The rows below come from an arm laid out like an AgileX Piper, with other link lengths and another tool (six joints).
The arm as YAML. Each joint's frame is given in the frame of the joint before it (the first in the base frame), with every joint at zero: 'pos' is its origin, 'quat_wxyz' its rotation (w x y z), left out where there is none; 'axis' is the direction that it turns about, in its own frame. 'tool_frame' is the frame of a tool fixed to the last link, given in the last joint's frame.
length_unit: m
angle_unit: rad
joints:
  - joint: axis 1
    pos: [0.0, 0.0, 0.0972]
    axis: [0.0, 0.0, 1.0]
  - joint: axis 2
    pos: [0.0, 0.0, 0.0]
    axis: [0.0, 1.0, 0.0]
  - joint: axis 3
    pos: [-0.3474, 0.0, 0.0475]
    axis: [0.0, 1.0, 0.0]
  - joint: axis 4
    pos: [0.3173, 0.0, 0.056]
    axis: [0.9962, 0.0, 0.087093]
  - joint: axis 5
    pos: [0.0, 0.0, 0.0]
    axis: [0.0, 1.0, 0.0]
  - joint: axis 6
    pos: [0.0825, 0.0, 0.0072]
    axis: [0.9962, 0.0, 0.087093]
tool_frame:
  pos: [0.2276, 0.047, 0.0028]
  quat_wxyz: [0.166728, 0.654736, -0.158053, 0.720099]
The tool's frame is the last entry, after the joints.
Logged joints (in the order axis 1, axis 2, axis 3, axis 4, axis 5, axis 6), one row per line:
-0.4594, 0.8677, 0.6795, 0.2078, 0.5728, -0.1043
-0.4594, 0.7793, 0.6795, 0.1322, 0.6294, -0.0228
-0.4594, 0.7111, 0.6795, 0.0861, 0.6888, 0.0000
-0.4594, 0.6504, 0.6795, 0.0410, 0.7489, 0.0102
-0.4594, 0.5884, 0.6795, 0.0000, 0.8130, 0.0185
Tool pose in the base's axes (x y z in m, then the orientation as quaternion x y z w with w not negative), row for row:
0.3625, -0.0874, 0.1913, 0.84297, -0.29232, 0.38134, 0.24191
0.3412, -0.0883, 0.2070, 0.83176, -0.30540, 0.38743, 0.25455
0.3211, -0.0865, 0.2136, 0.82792, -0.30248, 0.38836, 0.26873
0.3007, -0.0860, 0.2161, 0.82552, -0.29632, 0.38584, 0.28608
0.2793, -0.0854, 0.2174, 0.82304, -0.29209, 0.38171, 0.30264
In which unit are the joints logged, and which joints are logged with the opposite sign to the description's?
The joints are logged in radians. Opposite sign: axis 3.
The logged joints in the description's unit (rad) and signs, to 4 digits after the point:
-0.4594, 0.8677, -0.6795, 0.2078, 0.5728, -0.1043
-0.4594, 0.7793, -0.6795, 0.1322, 0.6294, -0.0228
-0.4594, 0.7111, -0.6795, 0.0861, 0.6888, 0.0000
-0.4594, 0.6504, -0.6795, 0.0410, 0.7489, 0.0102
-0.4594, 0.5884, -0.6795, 0.0000, 0.8130, 0.0185

